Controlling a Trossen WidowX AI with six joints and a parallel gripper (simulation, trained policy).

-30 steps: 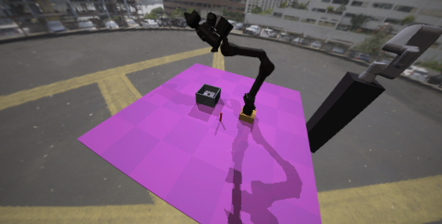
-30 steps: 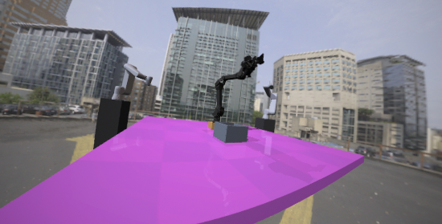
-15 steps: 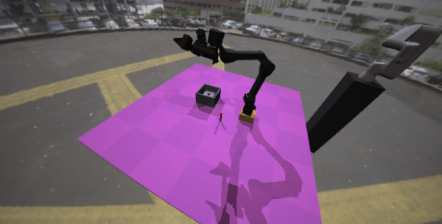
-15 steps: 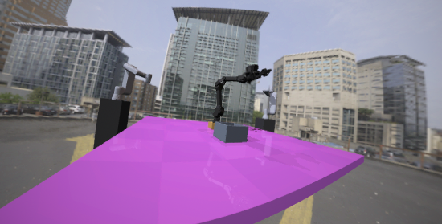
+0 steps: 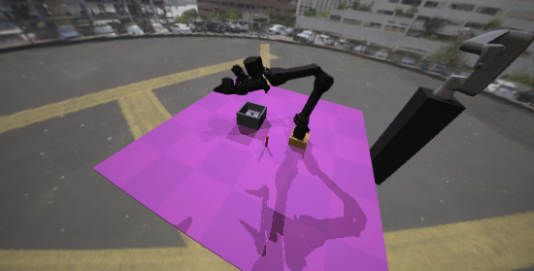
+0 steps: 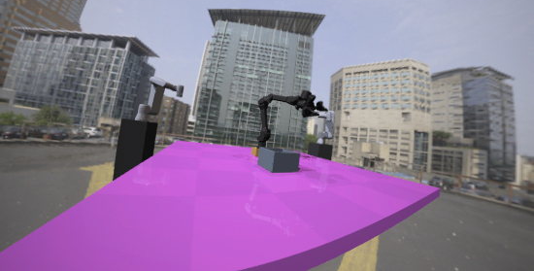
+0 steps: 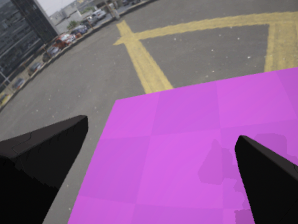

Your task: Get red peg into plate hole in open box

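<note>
The red peg lies 21 cm behind my gripper tip, 12 cm to the right of it and 31 cm below it. Also, from my gripper tip: grey box (27 cm to the right, 32 cm below); plate (27 cm to the right, 30 cm below).
</note>
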